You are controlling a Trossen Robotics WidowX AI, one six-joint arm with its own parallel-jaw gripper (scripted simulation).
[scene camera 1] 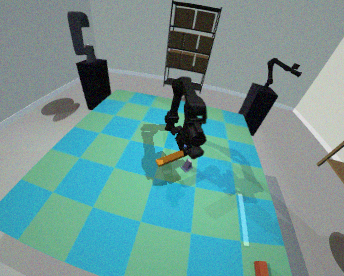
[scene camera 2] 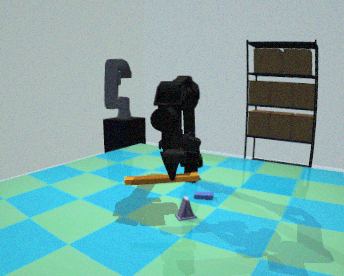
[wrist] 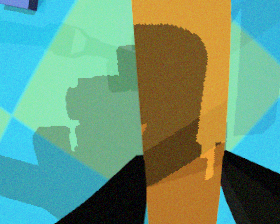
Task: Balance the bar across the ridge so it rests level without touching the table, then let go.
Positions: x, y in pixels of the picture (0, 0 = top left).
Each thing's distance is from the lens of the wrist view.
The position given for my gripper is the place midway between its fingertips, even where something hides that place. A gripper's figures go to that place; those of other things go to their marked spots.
my gripper point(wrist: 181, 162): 10 cm
orange bar point(wrist: 182, 62): 8 cm
